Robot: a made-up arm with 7 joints.
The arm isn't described. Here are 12 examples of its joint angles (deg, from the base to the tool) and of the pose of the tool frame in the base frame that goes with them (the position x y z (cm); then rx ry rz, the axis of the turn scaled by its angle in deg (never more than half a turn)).
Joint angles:
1: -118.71 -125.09 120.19 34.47 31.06 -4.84 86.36
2: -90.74 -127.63 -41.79 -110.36 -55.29 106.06 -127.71
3: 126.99 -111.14 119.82 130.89 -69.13 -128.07 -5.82
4: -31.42 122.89 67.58 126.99 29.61 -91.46 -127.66
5: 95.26 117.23 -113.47 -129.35 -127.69 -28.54 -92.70
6: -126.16 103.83 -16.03 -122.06 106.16 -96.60 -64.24
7: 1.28 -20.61 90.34 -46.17 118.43 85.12 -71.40
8: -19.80 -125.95 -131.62 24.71 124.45 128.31 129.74
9: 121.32 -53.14 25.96 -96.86 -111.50 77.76 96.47
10: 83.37 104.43 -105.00 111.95 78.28 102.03 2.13
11: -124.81 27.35 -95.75 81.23 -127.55 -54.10 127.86
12: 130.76 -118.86 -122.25 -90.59 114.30 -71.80 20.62
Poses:
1: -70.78 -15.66 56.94 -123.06 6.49 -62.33
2: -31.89 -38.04 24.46 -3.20 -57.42 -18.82
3: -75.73 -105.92 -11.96 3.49 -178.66 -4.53
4: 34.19 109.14 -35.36 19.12 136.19 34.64
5: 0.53 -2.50 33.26 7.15 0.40 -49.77
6: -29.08 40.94 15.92 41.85 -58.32 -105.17
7: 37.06 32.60 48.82 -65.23 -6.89 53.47
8: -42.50 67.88 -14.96 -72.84 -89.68 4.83
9: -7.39 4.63 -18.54 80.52 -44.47 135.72
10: 82.68 9.08 10.66 69.14 25.73 -64.06
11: 49.47 -51.86 -39.91 -87.37 -79.85 -43.51
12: 11.68 -31.07 -6.98 -60.07 53.76 135.95
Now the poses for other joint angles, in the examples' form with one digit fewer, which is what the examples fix.
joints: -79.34 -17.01 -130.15 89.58 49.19 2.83 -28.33
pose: -61.1 -52.3 45.3 -141.1 -96.6 25.7
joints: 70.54 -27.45 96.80 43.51 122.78 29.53 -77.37
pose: -1.7 97.6 -9.5 150.5 -43.0 -60.5
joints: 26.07 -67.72 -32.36 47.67 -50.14 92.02 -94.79
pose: -65.5 53.8 54.0 82.5 21.6 114.6
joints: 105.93 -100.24 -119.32 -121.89 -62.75 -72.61 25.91
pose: -6.6 -12.8 62.0 72.2 -139.8 43.3
